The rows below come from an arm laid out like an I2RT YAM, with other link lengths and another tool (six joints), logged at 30 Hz.
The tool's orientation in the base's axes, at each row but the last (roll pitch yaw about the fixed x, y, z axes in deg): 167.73 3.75 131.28; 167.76 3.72 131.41; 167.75 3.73 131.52; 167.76 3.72 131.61; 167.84 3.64 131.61; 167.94 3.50 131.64; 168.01 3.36 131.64; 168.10 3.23 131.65; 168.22 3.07 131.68; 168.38 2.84 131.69
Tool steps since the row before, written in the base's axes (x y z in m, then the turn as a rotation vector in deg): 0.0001 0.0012 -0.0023 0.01 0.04 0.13; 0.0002 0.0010 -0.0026 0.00 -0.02 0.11; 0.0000 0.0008 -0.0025 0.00 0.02 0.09; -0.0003 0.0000 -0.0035 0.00 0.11 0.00; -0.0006 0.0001 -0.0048 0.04 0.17 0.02; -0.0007 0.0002 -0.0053 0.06 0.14 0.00; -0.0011 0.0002 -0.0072 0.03 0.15 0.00; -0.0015 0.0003 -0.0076 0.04 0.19 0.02; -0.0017 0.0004 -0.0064 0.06 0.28 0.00; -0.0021 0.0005 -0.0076 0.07 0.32 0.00
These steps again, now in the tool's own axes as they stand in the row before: 0.0010 0.0004 0.0024 0.01 0.06 -0.12; 0.0008 0.0003 0.0027 -0.02 0.01 -0.11; 0.0008 0.0000 0.0025 0.01 0.03 -0.09; 0.0004 -0.0010 0.0034 0.08 0.07 0.01; 0.0008 -0.0014 0.0046 0.10 0.15 0.00; 0.0009 -0.0015 0.0051 0.06 0.14 0.02; 0.0013 -0.0022 0.0068 0.09 0.12 0.02; 0.0016 -0.0025 0.0072 0.11 0.16 0.01; 0.0018 -0.0023 0.0060 0.17 0.23 0.04; 0.0021 -0.0027 0.0071 0.19 0.26 0.04
